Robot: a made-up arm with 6 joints.
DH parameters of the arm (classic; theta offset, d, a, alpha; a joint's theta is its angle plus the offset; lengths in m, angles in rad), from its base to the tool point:
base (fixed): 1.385 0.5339 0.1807 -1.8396
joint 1: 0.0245 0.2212 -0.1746 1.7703
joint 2: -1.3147 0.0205 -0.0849 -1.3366
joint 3: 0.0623 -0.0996 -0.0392 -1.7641
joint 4: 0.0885 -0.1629 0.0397 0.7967
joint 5: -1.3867 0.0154 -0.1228 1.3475
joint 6: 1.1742 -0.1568 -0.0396 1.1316
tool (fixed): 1.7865 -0.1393 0 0
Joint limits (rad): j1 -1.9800..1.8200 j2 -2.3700..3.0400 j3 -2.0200..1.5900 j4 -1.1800..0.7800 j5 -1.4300..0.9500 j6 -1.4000..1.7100
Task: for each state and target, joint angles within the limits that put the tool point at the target. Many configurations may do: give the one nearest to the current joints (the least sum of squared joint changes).
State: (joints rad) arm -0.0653 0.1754 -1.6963 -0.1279 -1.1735 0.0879
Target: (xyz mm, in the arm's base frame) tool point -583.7 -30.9 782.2
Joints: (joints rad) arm 0.1086 0.0788 -1.8002 -0.1197 -1.3129 0.1324
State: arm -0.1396 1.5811 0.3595 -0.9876 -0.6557 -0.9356
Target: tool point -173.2 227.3 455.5
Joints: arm -0.1443 1.3030 0.0853 -0.5293 -0.4493 -0.7783
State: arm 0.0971 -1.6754 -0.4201 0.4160 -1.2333 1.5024
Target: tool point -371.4 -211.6 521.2
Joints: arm -0.6717 -1.7524 -0.0875 -0.1711 -1.0253 1.5918
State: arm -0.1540 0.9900 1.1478 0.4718 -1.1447 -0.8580
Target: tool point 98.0 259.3 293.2
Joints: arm -0.5252 1.0613 1.1571 0.7195 -1.1424 -0.6831
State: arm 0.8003 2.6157 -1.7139 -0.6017 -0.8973 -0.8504
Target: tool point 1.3 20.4 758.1
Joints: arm 0.1322 3.0400 -2.0200 -0.5098 -0.7813 -1.1006
